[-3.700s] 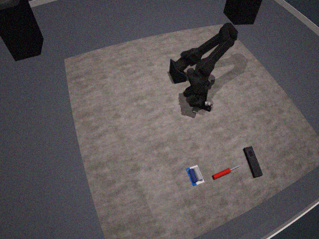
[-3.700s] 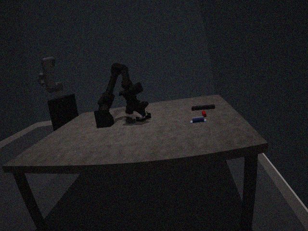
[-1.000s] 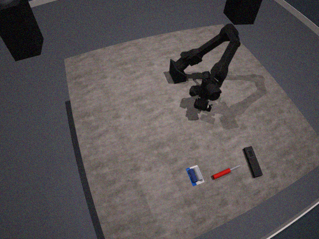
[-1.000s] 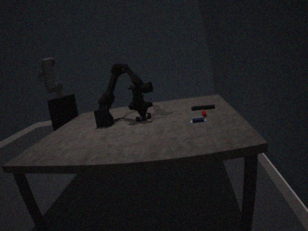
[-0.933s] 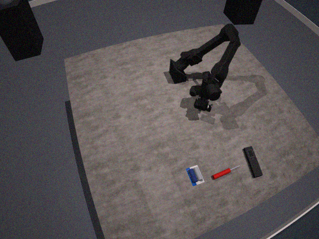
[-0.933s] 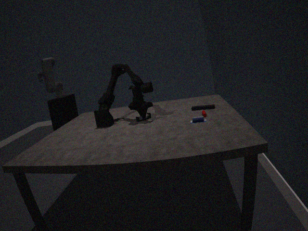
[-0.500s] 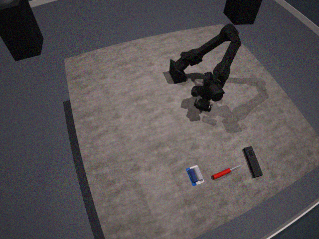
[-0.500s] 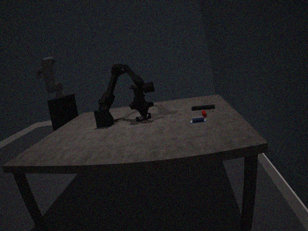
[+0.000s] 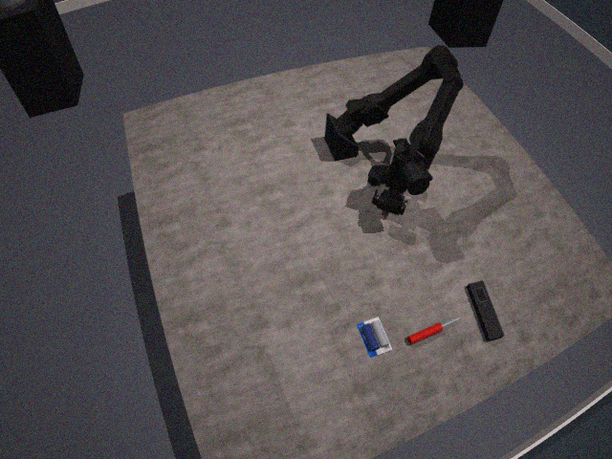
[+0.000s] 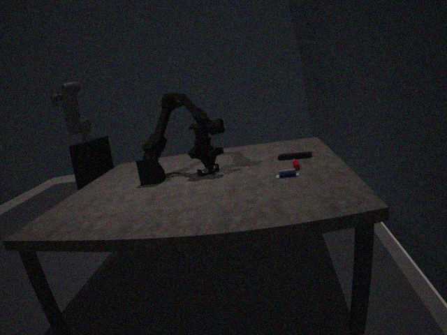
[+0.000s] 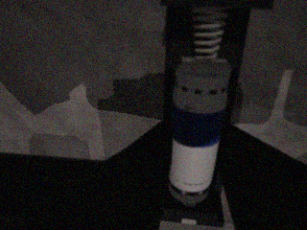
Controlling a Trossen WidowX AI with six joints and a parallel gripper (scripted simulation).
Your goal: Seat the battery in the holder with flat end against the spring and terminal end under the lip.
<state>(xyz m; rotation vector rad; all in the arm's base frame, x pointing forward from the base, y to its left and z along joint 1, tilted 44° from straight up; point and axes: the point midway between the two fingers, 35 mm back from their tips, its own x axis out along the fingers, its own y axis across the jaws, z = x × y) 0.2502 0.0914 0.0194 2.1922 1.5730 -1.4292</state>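
Now: gripper tip 10 mm below the battery. From my gripper tip the other things lie so: black remote (380 mm ahead, 130 mm to the left, 10 mm above); then red-handled screwdriver (380 mm ahead, 20 mm to the right).
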